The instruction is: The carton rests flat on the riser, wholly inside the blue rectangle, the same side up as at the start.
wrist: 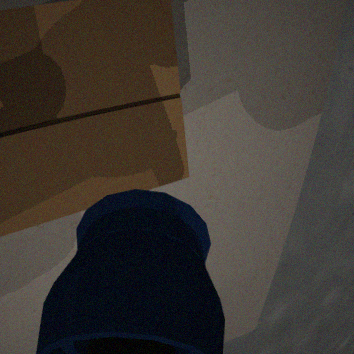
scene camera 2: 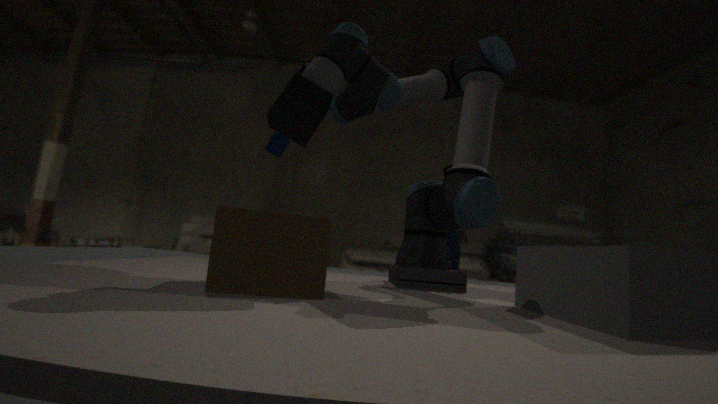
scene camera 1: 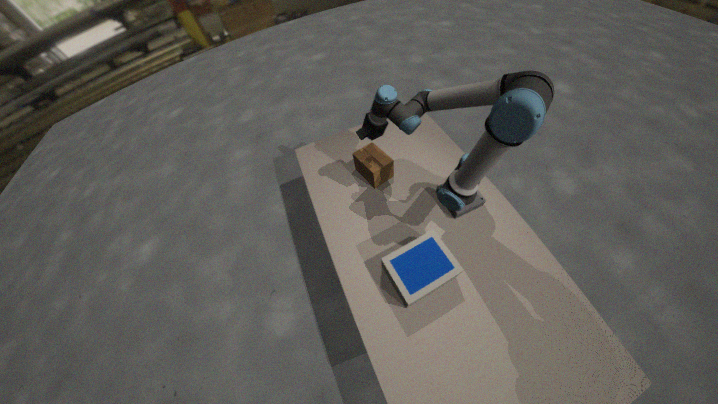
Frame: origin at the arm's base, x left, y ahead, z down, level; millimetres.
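Where they show: hand, its tool point: (wrist: 143,246) (scene camera 2: 272,151); arm's base, origin of its link: (scene camera 2: 422,267).
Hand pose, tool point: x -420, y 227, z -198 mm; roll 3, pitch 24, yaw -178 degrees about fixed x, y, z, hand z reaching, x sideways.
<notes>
Each offset is from my tool point to the top centre of the thing. Level surfaces: height alone.
The brown carton {dx +21, dy +13, dz +118 mm} (scene camera 1: 373,164) (scene camera 2: 267,253) stands flat on the table, near its far end in the scene camera 1 view. Its top with a dark seam shows in the wrist view, where the carton (wrist: 90,145) is cut off at the left. The riser {dx +585, dy +180, dz +128 mm} (scene camera 1: 408,299) (scene camera 2: 572,286) is a pale block on the table, apart from the carton. The blue rectangle {dx +585, dy +180, dz +128 mm} (scene camera 1: 422,265) lies on its top, with the riser's pale rim around it. My gripper, a blue suction cup (scene camera 2: 277,144) (wrist: 142,215), is tilted and hangs above the carton, with a gap between them. It is open and holds nothing.
The table {dz +248 mm} (scene camera 1: 451,346) (scene camera 2: 351,351) carries the arm's base (scene camera 1: 460,200) (scene camera 2: 426,278), which stands to one side between carton and riser. The arm's shadows fall over the table and the carton. The table's long edge runs close beside the carton and the riser.
</notes>
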